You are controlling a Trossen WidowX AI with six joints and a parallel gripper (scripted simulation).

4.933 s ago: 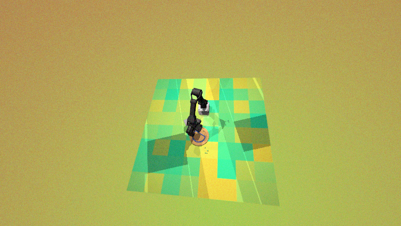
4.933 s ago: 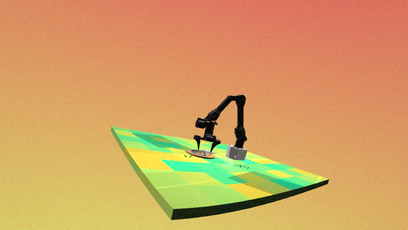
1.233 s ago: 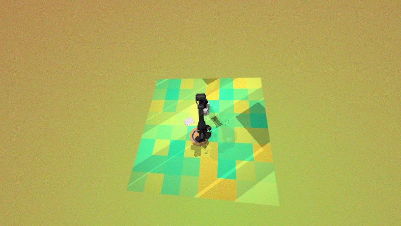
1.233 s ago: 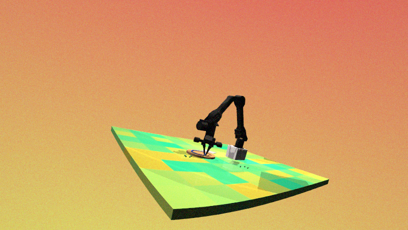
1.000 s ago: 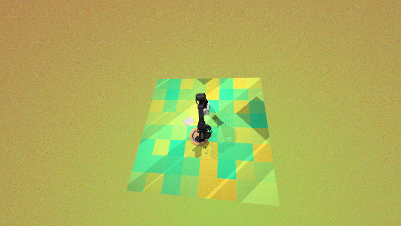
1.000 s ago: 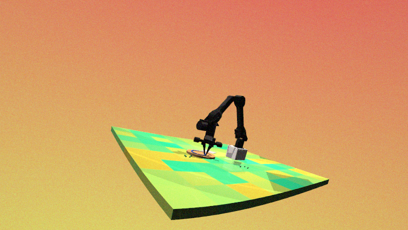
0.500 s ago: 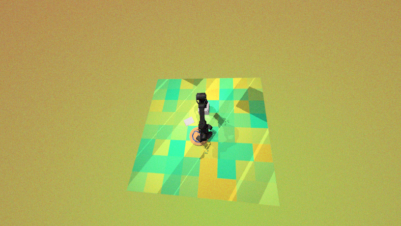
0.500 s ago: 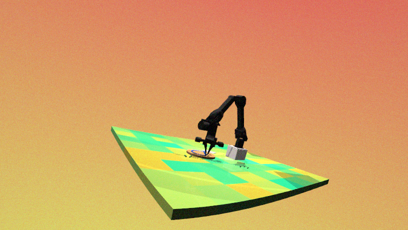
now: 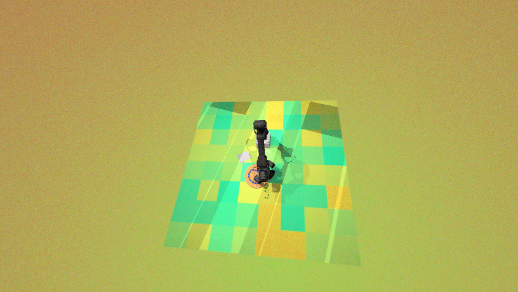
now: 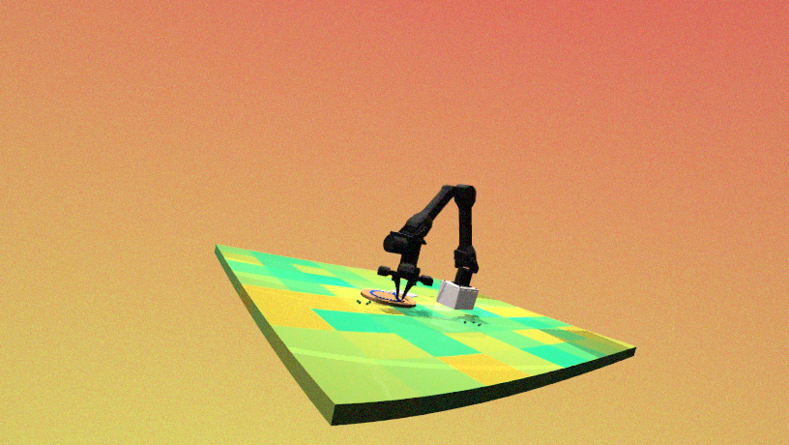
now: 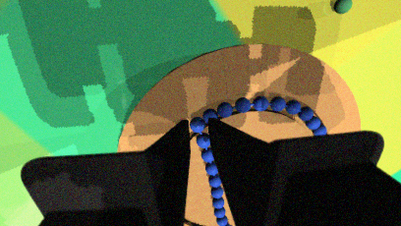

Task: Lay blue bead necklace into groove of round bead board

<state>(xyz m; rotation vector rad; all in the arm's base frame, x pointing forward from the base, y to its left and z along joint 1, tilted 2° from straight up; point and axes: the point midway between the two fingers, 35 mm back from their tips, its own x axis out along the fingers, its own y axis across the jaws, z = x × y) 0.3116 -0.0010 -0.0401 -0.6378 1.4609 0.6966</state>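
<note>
The round bead board lies 1 cm behind my gripper tip, 6 cm to the right of it and 1 cm below it. From my gripper tip the other things lie so: flat grey piece: 18 cm behind, 17 cm to the right, 2 cm below.
</note>
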